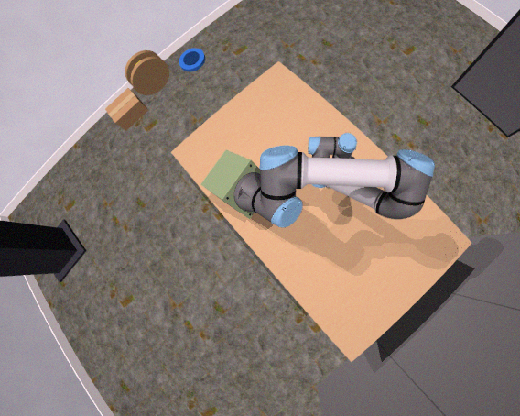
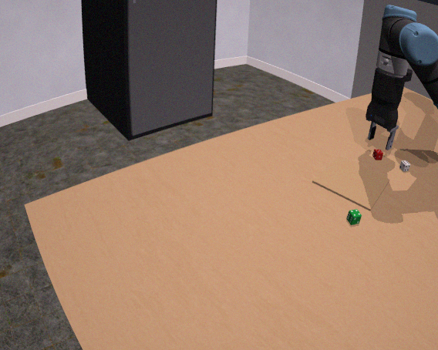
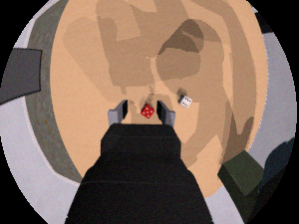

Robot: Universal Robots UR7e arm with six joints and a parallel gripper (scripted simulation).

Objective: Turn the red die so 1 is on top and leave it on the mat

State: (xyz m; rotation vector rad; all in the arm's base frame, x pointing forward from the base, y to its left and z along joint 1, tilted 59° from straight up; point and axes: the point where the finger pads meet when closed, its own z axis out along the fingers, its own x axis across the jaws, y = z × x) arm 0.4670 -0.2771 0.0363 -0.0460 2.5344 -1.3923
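Now: the red die 10 mm behind my hand, 20 mm to the left of it and 40 mm below it. The rest, counted from my hand: white die (90 mm behind, 40 mm below); then mat (20 mm behind, 170 mm to the left, 50 mm below); then green die (80 mm behind, 280 mm to the left, 40 mm below).
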